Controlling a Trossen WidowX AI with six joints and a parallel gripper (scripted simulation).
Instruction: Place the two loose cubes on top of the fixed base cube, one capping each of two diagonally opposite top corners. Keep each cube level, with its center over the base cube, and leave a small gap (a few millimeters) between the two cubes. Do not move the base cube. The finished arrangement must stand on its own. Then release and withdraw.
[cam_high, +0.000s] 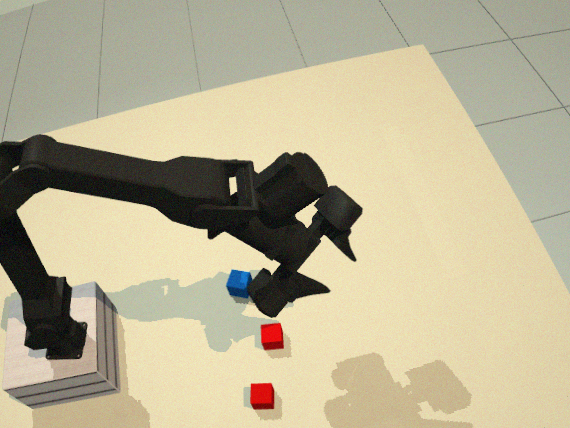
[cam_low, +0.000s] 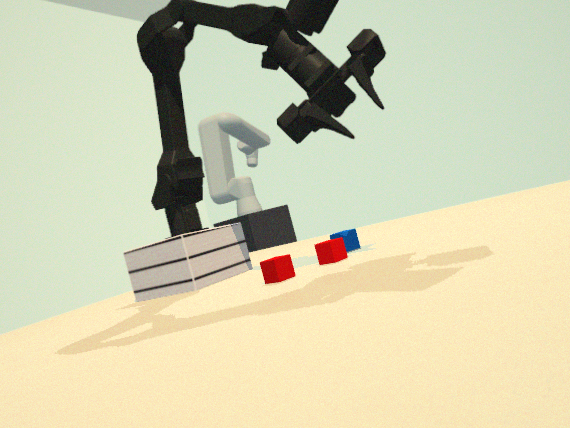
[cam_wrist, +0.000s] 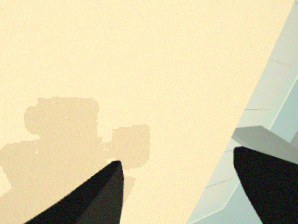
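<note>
My gripper tip is 17 cm above the red cube, 14 cm past it and 11 cm to the left of it. The rest, counted from my gripper tip: blue cube 18 cm behind, 17 cm below, 10 cm to the left.
</note>
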